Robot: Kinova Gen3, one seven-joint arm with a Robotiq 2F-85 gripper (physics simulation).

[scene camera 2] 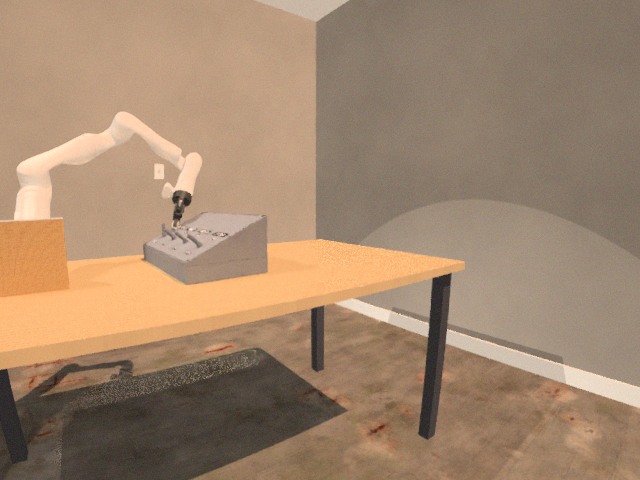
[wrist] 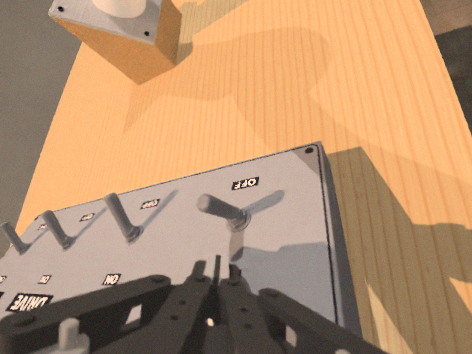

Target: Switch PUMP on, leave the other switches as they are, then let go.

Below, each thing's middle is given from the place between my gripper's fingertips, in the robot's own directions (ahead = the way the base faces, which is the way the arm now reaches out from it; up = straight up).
Now: hand 20 mm short of the grey sloped switch box [scene camera 2: 231, 245], 180 mm to the left of it and 40 mm above it.
